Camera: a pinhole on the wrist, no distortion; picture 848 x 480 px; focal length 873.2 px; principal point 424.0 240.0 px. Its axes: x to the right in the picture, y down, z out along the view. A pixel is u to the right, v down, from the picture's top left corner.
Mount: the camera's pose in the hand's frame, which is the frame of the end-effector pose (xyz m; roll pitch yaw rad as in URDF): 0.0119 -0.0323 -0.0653 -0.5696 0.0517 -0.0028
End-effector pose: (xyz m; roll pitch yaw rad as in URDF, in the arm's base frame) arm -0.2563 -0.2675 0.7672 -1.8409 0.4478 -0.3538
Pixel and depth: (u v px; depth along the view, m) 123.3 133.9 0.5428
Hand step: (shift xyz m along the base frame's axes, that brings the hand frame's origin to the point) -0.1266 0.4367 -0.2190
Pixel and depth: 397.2 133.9 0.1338
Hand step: 0.0121 0.0458 -0.0424
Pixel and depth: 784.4 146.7 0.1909
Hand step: 0.0816 0.0597 -0.1140
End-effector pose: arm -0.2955 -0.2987 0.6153 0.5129 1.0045 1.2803
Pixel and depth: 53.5 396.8 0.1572
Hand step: -0.0246 0.0556 0.0867
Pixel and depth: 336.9 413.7 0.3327
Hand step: -0.0236 0.2289 0.1445
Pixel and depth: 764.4 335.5 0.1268
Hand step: -0.0025 0.0827 -0.0290
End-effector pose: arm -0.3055 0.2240 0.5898 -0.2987 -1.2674 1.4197
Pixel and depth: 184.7 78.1 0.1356
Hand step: -0.0461 -0.0522 -0.0010
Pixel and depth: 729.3 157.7 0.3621
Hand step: -0.2213 -0.1129 0.2083
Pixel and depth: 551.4 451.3 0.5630
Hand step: -0.4845 -0.0866 0.1710
